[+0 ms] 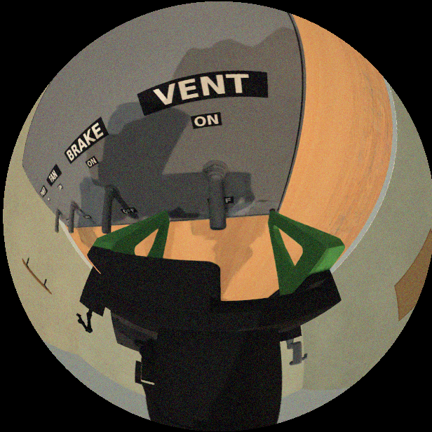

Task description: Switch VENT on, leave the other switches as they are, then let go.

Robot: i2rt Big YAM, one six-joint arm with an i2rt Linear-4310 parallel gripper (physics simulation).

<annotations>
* my gripper: 218, 216
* grey switch panel: 147, 122
</annotations>
